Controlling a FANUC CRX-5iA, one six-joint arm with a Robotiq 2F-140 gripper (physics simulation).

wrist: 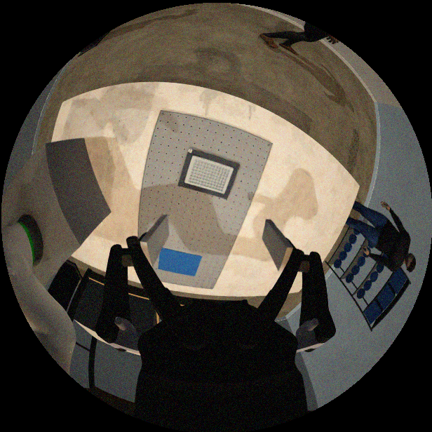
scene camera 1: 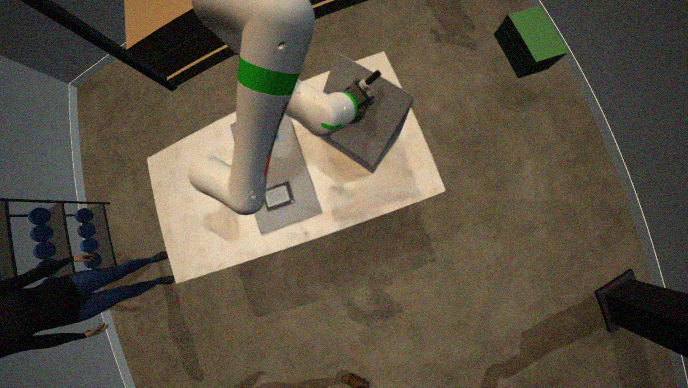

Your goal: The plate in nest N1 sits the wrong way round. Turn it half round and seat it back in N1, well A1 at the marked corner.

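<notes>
A pale multi-well plate [scene camera 1: 278,197] [wrist: 209,174] lies flat inside the dark frame of a nest [scene camera 1: 290,193] [wrist: 233,183] on the grey perforated board [scene camera 1: 305,212] [wrist: 165,150]. A small light mark [wrist: 190,150] shows at the nest's upper-left corner in the wrist view. The well lettering and the label N1 are too small to read. My gripper [wrist: 216,227] is open, its fingers wide apart with nothing between them. It is above the board, and in the wrist view the plate appears beyond the fingertips. In the scene view the arm hides the gripper.
A blue rectangle [wrist: 180,262] lies on the board near the left finger in the wrist view. A dark grey block [scene camera 1: 372,127] [wrist: 75,185] stands on the pale table [scene camera 1: 420,172] [wrist: 330,200] beside the board. A person [scene camera 1: 45,300] [wrist: 387,232] is near one table end.
</notes>
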